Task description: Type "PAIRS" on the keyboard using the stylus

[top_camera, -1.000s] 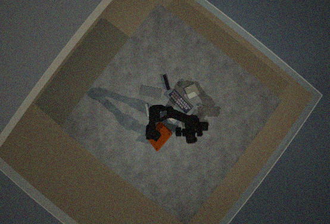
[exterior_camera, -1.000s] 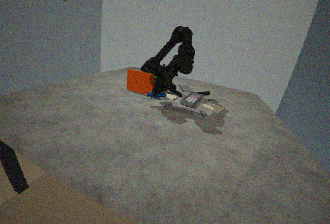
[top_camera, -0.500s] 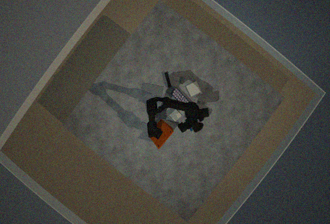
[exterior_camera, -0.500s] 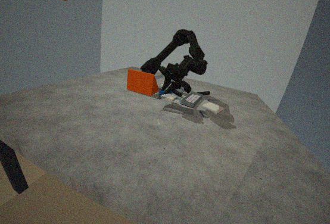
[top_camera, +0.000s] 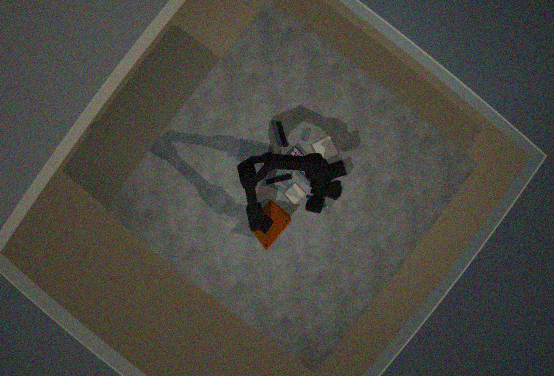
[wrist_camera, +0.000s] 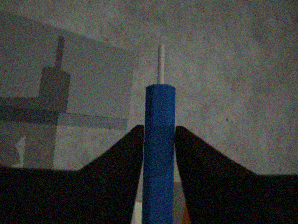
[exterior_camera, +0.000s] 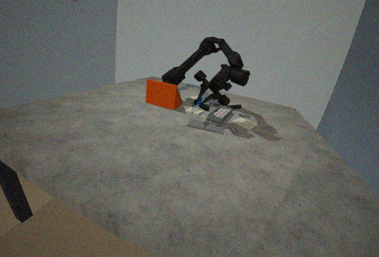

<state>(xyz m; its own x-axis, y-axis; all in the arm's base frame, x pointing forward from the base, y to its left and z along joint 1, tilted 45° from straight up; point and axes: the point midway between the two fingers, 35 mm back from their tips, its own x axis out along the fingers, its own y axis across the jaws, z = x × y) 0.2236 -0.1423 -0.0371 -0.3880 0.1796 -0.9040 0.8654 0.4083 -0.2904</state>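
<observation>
My gripper tip is 1 cm to the left of the blue stylus. Round my gripper tip: cream pad (3 cm behind, 11 cm to the left, 8 cm below); then white pad (22 cm ahead, 10 cm to the left, 8 cm below).
</observation>
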